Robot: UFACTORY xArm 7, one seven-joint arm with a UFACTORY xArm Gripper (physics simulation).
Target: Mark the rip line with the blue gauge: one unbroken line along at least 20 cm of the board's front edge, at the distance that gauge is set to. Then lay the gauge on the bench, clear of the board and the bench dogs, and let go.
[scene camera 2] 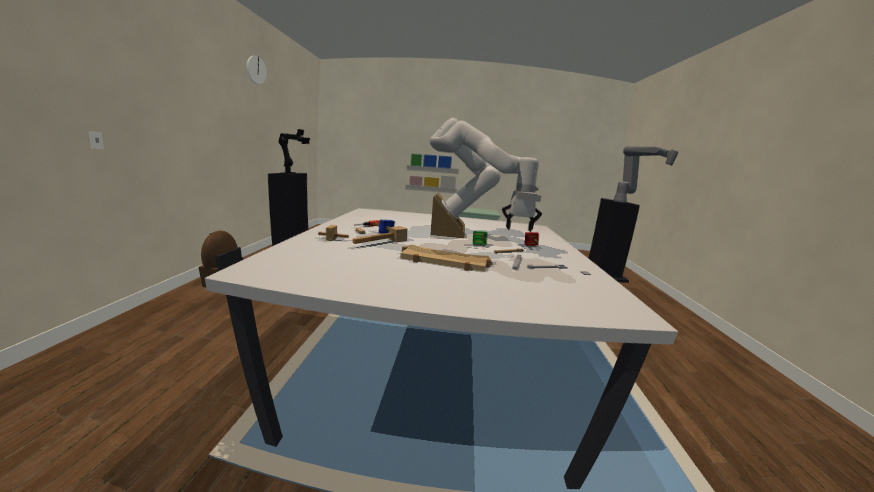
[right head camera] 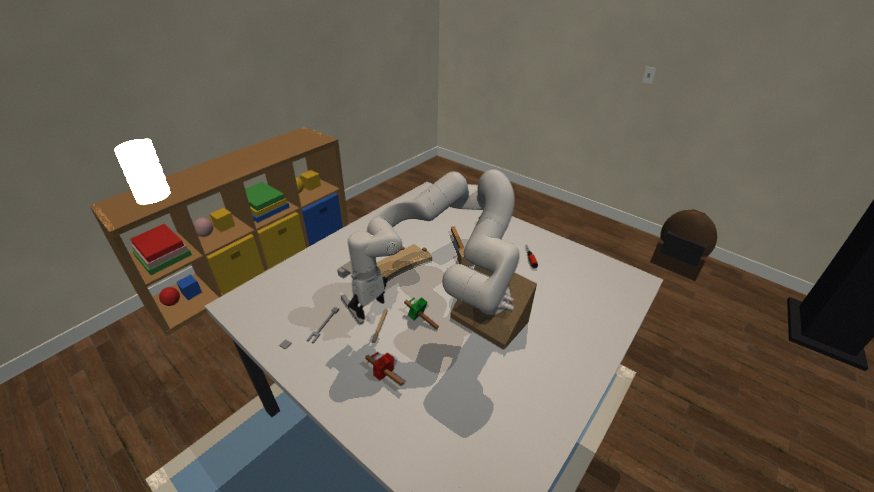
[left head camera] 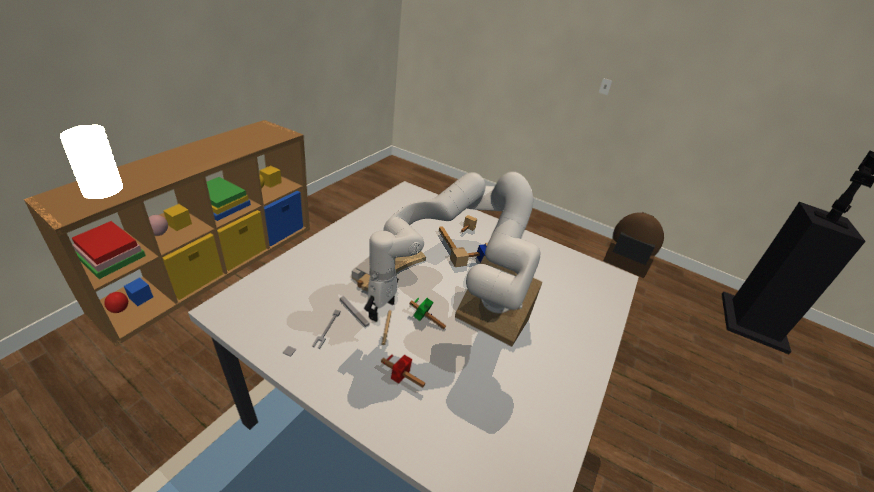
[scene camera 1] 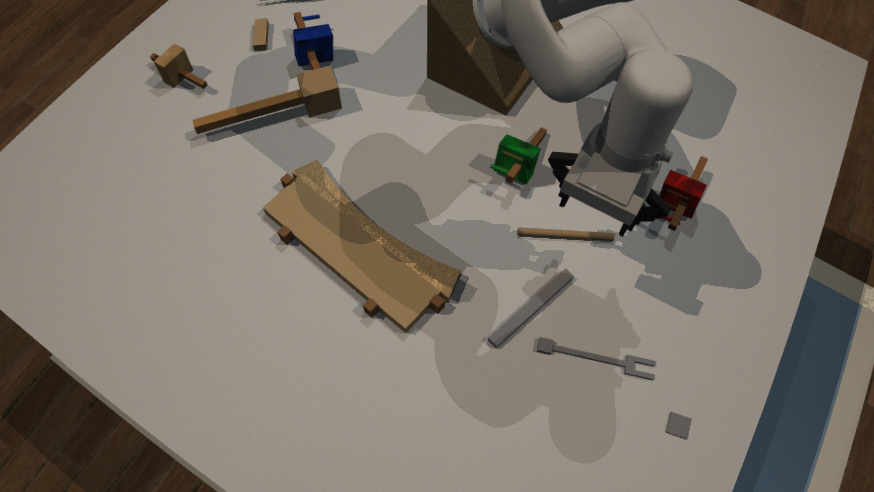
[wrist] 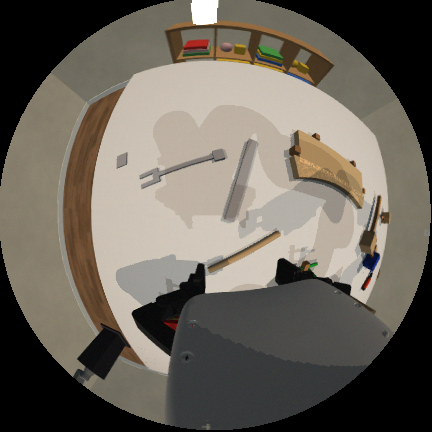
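Pixels of known places: gripper, fingertip midpoint: [scene camera 2: 518, 230] [right head camera: 371, 309] [left head camera: 381, 311] [scene camera 1: 594, 213] [wrist: 242, 273]; arm's base at its link origin: [scene camera 2: 449, 210] [scene camera 1: 500, 11].
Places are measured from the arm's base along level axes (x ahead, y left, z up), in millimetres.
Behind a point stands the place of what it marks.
The blue gauge [left head camera: 482, 251] {x 164, y -272, z -48 mm} [scene camera 1: 313, 44] {x 172, y -278, z -58 mm} [scene camera 2: 385, 226] {x 187, y -290, z -67 mm} [wrist: 371, 262] {x 159, y -266, z -61 mm} rests on the bench, with one end of its wooden beam close by the mallet's head. The arm hides it in the right head view. The board [right head camera: 403, 259] {x 448, y -64, z -90 mm} [scene camera 1: 342, 238] {x 467, y -37, z -90 mm} [scene camera 2: 446, 256] {x 477, y -13, z -90 mm} [wrist: 325, 160] {x 479, y 43, z -90 mm}, with one curved edge, lies flat between small brown bench dogs; one dog [scene camera 1: 370, 306] {x 543, y 57, z -85 mm} is at its straight edge. My gripper [left head camera: 382, 309] {x 300, y 284, z -10 mm} [right head camera: 371, 308] {x 300, y 284, z -10 mm} [scene camera 1: 593, 216] {x 300, y 284, z -10 mm} [scene camera 2: 519, 228] {x 300, y 284, z -10 mm} [wrist: 242, 273] {x 300, y 284, z -10 mm} is open and empty, above the bench between the green and red gauges, well away from the blue gauge and the board.
Also on the bench are a green gauge [scene camera 1: 516, 158] {x 230, y 139, z -60 mm}, red gauge [scene camera 1: 681, 194] {x 167, y 395, z -58 mm}, thin wooden rod [scene camera 1: 565, 234] {x 296, y 257, z -99 mm}, grey bar [scene camera 1: 530, 308] {x 434, y 258, z -99 mm}, forked tool [scene camera 1: 593, 355] {x 455, y 367, z -105 mm}, grey square [scene camera 1: 678, 425] {x 494, y 513, z -107 mm}, mallet [scene camera 1: 319, 91] {x 261, y -206, z -56 mm}, plain wooden gauge [scene camera 1: 173, 64] {x 320, y -484, z -65 mm}, small block [scene camera 1: 260, 34] {x 165, y -411, z -95 mm} and red-handled tool [right head camera: 531, 257] {x 19, y -388, z -85 mm}.
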